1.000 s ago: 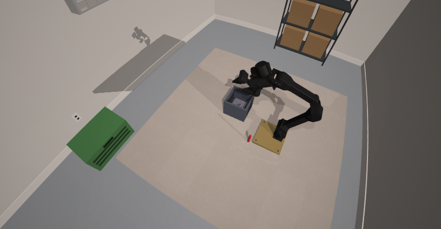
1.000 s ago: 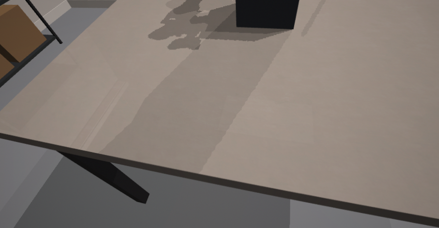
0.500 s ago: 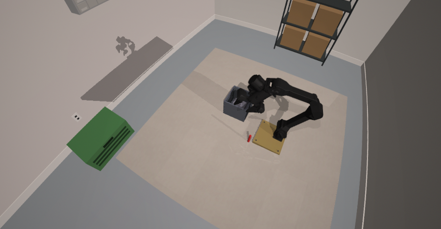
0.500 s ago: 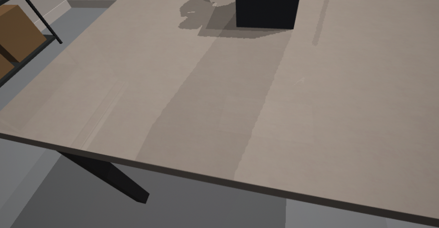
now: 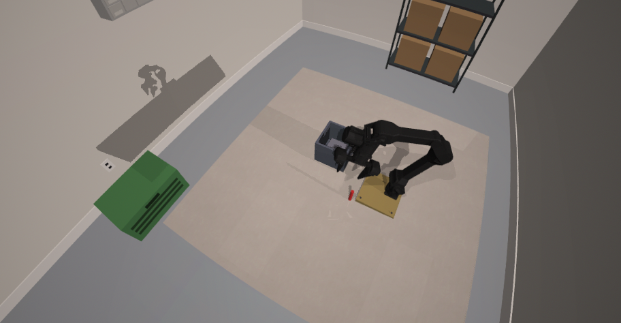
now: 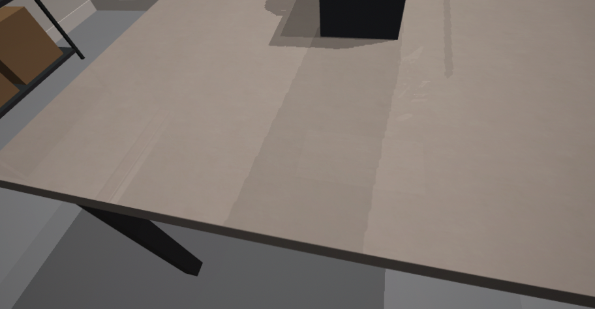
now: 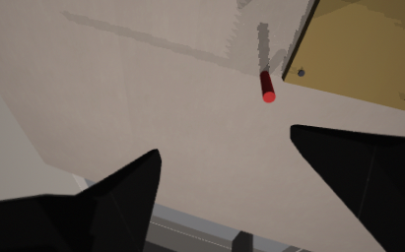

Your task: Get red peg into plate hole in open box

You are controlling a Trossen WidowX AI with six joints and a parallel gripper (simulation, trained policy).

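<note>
Right now the red peg is 40 mm behind my gripper tip and 140 mm below it. From my gripper tip the other things lie so: grey plate 130 mm ahead, 190 mm to the right, 140 mm below.
</note>
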